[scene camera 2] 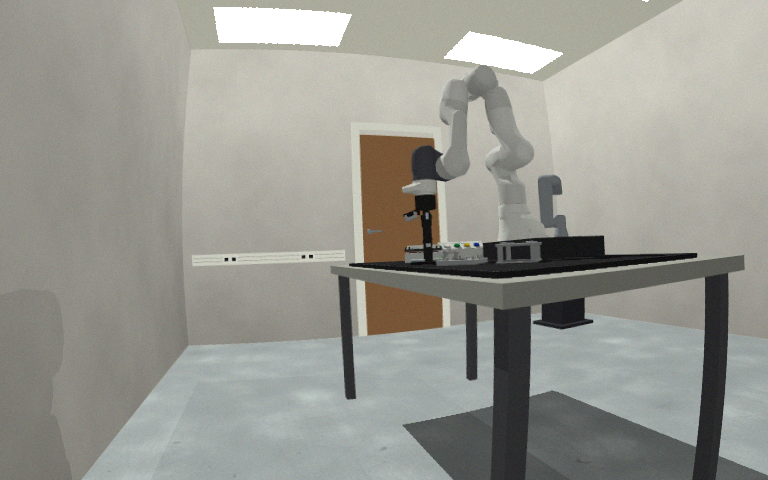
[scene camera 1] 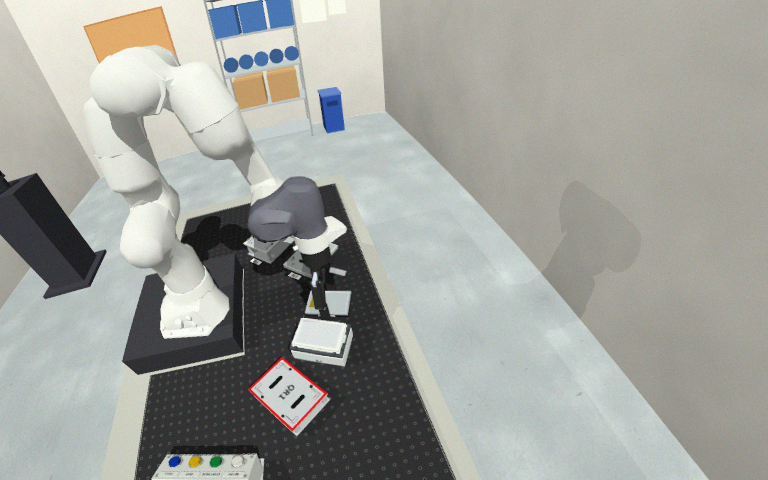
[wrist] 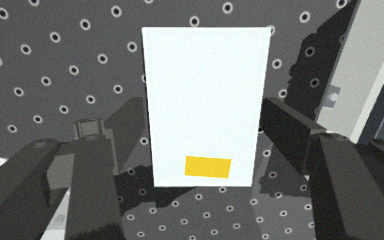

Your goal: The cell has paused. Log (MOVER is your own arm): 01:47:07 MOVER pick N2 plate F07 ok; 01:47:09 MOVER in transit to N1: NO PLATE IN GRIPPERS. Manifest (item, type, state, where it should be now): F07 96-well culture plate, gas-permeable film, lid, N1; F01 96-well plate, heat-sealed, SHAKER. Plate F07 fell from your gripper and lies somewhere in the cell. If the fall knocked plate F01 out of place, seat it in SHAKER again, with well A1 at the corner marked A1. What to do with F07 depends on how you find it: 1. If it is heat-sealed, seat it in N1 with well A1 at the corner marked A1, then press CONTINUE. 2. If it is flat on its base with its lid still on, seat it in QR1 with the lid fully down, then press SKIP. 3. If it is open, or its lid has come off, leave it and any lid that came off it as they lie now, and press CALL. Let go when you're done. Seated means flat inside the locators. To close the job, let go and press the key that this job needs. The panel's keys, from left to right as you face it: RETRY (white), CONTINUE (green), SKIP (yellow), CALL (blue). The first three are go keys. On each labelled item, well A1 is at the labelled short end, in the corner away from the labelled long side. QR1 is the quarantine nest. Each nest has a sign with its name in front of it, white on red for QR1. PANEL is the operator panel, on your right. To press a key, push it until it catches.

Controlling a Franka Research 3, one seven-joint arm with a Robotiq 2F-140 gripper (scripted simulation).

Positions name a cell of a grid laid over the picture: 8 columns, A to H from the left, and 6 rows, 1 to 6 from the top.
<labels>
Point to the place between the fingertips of my gripper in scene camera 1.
At D4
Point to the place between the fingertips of my gripper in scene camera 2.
At E4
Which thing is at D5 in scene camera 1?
A white sealed plate.
</labels>
